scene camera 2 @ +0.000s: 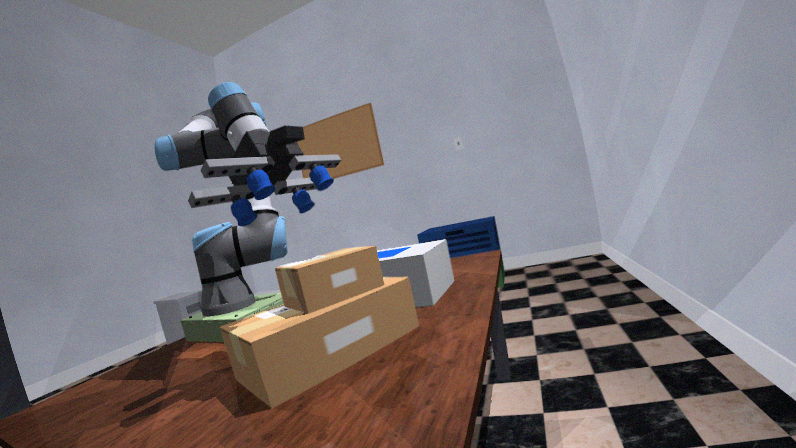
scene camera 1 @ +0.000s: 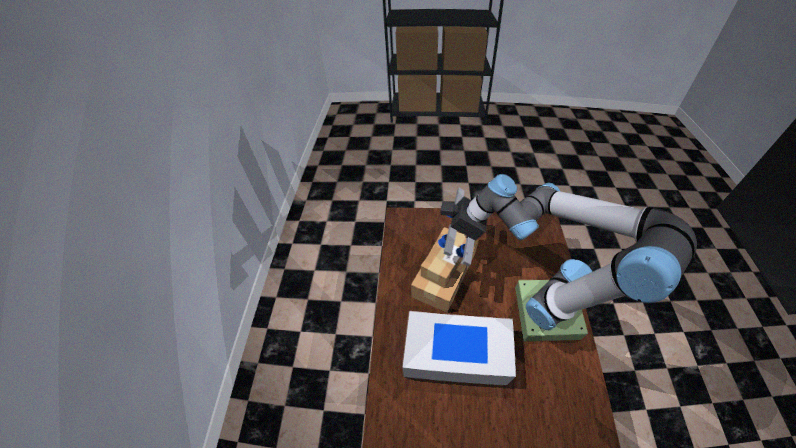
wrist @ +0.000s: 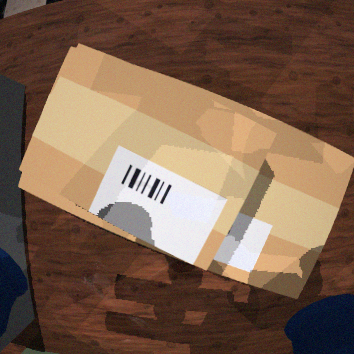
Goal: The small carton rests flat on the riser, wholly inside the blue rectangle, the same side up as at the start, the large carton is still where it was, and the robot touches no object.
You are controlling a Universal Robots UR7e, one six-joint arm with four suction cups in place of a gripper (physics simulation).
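Frame: origin at the arm's base, x ahead, y right, z down, level; centimetres.
Where they show: hand at its tool point: (scene camera 2: 288, 201) (wrist: 163, 242); arm's base at its link origin: (scene camera 2: 229, 307).
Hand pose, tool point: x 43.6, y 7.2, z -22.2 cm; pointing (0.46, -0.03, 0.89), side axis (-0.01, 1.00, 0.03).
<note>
Things, the pixels of their top centre, and the offset from my tool point. Level surfaces: height alone.
- small carton at its top centre: (wrist: 136, 150) (scene camera 2: 324, 256) (scene camera 1: 443, 256) dy -3.2, dx +2.6, dz +11.0 cm
- large carton at its top centre: (wrist: 184, 172) (scene camera 2: 317, 301) (scene camera 1: 446, 261) dy -0.1, dx +1.4, dz +18.3 cm
- white riser at its top centre: (scene camera 2: 372, 255) (scene camera 1: 460, 343) dy -32.6, dx -8.9, dz +16.2 cm
- blue rectangle at its top centre: (scene camera 2: 372, 255) (scene camera 1: 460, 343) dy -32.6, dx -8.9, dz +16.2 cm
- wooden table at its surface level: dz +28.2 cm
The small carton (scene camera 1: 438, 267) (scene camera 2: 320, 289) (wrist: 115, 115) lies flat on top of the large carton (scene camera 1: 430, 291) (scene camera 2: 295, 358) (wrist: 312, 200), with a white barcode label on its upper face. The large carton stands on the table, slightly turned. The white riser (scene camera 1: 417, 345) (scene camera 2: 437, 272) stands beside them; its dark side (wrist: 10, 150) shows at the left in the wrist view. The blue rectangle (scene camera 1: 459, 343) (scene camera 2: 394, 253) on its top bears no carton. My gripper (scene camera 1: 452, 245) (scene camera 2: 281, 193) is open, its four blue cups hanging above the cartons, apart from them and holding nothing.
The arm's green base plate (scene camera 1: 529, 292) (scene camera 2: 200, 331) is on the wooden table (scene camera 1: 479, 414) (scene camera 2: 356, 406), beside the cartons and riser. A blue crate (scene camera 2: 484, 230) stands behind the riser. A shelf rack (scene camera 1: 442, 17) with boxes stands at the far wall.
</note>
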